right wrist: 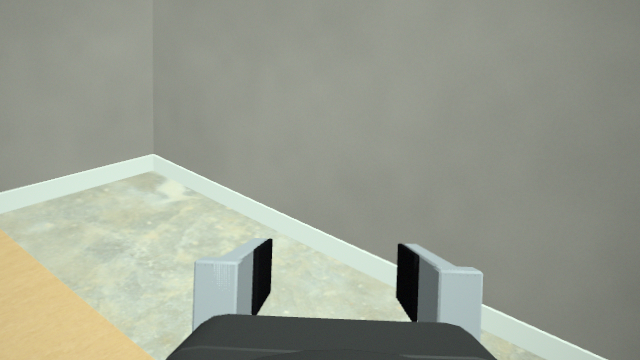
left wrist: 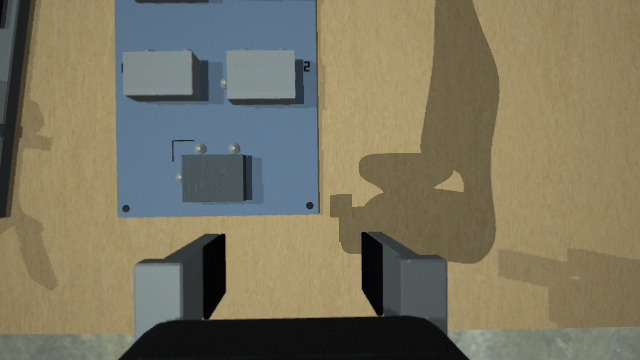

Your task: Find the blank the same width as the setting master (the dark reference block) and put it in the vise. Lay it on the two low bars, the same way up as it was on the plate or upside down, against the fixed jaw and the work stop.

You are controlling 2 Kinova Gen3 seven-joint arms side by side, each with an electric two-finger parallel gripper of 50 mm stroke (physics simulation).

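Places are measured from the left arm's base along level axes (x ahead, y left, z up), in millimetres.
Where they show: left gripper, fingertip midpoint: (left wrist: pixel 294 262); right gripper, fingertip midpoint: (right wrist: pixel 334 268).
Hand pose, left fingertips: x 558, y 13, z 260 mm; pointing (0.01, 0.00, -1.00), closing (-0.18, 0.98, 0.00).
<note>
Things, the pixels of their centre, and the offset from my left fingertips. "spot": a spot on its surface instead. Level surfaces: height alone.
- dark setting master, body centre: (left wrist: pixel 215 178) 277 mm down, 17 mm back, 79 mm right
- blue plate, body centre: (left wrist: pixel 217 82) 293 mm down, 107 mm back, 96 mm right
- left blank, body centre: (left wrist: pixel 163 77) 271 mm down, 99 mm back, 141 mm right
- right blank, body centre: (left wrist: pixel 262 78) 271 mm down, 114 mm back, 52 mm right
- dark-edged grey fixture, surface spot: (left wrist: pixel 10 110) spot: 285 mm down, 45 mm back, 279 mm right
- wooden table, surface height: 297 mm down
In the left wrist view the dark setting master (left wrist: pixel 213 178) sits on the blue plate (left wrist: pixel 150 120), near its front edge, beside small round pins. Behind it two light grey blanks stand on the plate, a left blank (left wrist: pixel 158 73) and a right blank (left wrist: pixel 261 75) by the mark "2". The front edges of two more blocks show at the top of the view, cut off. My left gripper (left wrist: pixel 294 262) is open and empty, in front of the plate's front edge. My right gripper (right wrist: pixel 334 268) is open and empty, away from the plate. The vise cannot be made out for certain.
A dark-edged grey fixture (left wrist: pixel 10 110) is partly in view at the far left of the left wrist view. Arm shadows fall on the wooden table (left wrist: pixel 565 150). The right wrist view shows a table edge (right wrist: pixel 45 305), the floor (right wrist: pixel 120 240) and grey walls (right wrist: pixel 375 125).
</note>
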